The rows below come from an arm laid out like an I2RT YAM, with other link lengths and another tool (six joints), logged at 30 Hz.
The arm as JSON. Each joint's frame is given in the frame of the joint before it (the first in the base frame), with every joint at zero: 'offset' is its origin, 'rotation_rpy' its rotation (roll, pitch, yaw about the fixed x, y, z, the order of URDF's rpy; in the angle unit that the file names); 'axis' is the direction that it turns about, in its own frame. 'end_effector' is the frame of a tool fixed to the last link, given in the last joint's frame.
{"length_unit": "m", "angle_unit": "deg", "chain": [
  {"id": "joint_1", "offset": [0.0, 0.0, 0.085], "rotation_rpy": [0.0, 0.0, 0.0], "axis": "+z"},
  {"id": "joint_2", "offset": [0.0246, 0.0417, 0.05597], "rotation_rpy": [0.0, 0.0, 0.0], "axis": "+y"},
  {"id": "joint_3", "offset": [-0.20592, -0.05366, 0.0], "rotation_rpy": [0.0, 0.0, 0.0], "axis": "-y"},
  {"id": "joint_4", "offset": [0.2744, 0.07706, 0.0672], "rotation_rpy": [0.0, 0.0, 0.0], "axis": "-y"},
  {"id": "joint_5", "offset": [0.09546, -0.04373, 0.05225], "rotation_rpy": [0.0, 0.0, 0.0], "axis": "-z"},
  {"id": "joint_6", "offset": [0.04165, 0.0, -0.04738], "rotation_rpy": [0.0, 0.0, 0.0], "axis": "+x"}
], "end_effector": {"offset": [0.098, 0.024, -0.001], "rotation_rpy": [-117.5, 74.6, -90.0]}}
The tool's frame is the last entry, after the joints.
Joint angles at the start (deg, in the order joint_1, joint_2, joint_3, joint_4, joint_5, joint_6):
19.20, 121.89, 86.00, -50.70, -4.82, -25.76
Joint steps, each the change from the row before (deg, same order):
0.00, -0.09, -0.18, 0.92, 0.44, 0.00
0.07, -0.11, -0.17, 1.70, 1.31, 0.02
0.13, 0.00, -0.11, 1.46, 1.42, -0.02
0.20, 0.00, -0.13, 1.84, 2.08, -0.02
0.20, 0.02, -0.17, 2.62, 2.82, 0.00
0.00, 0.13, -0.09, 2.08, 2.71, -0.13
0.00, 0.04, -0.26, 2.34, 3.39, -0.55
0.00, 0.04, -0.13, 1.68, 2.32, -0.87
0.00, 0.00, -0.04, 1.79, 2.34, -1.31
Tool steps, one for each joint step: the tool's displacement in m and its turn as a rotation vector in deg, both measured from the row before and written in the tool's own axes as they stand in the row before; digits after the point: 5 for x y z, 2 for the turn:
-0.00148, -0.00264, -0.00088, 0.88, -0.26, -0.21
-0.00288, -0.00569, -0.00228, 2.06, -0.26, -0.31
-0.00220, -0.00522, -0.00149, 1.94, 0.02, -0.22
-0.00255, -0.00687, -0.00206, 2.67, 0.17, -0.18
-0.00358, -0.00992, -0.00319, 3.70, 0.06, -0.11
-0.00121, -0.00968, -0.00262, 3.26, 0.34, 0.20
-0.00014, -0.01096, -0.00303, 3.88, 0.78, 0.09
-0.00028, -0.00775, -0.00225, 2.72, 0.69, -0.31
-0.00082, -0.00830, -0.00321, 2.87, 0.75, -0.65

